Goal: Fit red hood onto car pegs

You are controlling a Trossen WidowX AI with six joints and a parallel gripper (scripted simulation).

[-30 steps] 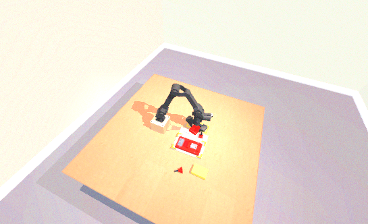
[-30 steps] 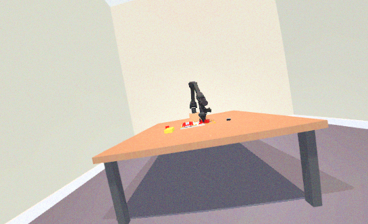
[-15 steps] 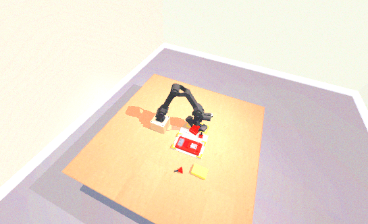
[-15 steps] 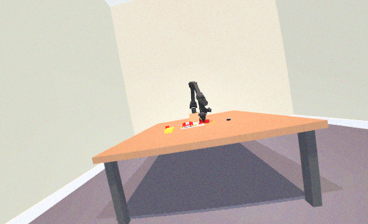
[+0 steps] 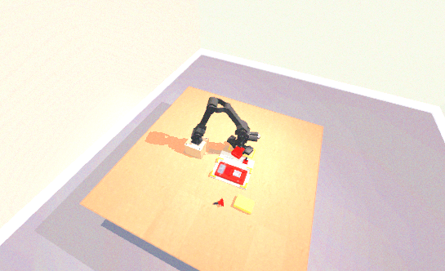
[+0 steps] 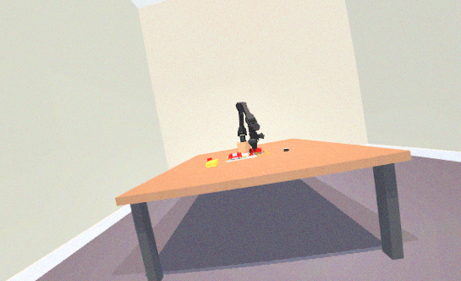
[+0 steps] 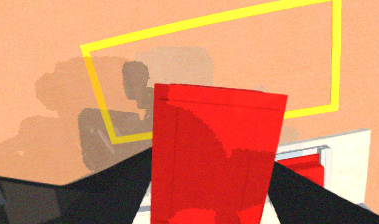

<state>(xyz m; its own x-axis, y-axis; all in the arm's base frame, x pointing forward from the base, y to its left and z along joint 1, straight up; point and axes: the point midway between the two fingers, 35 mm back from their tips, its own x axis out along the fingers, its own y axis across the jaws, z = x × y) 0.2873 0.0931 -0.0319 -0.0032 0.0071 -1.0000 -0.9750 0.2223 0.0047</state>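
The white jig board is 140 mm to the right of my gripper tip, 20 mm below it and 20 mm ahead of it. Round my gripper tip: black-and-white wheel: 220 mm to the left, 70 mm ahead, 20 mm below; yellow block: 330 mm to the right, 170 mm ahead, 20 mm below; red hood: 10 mm above.
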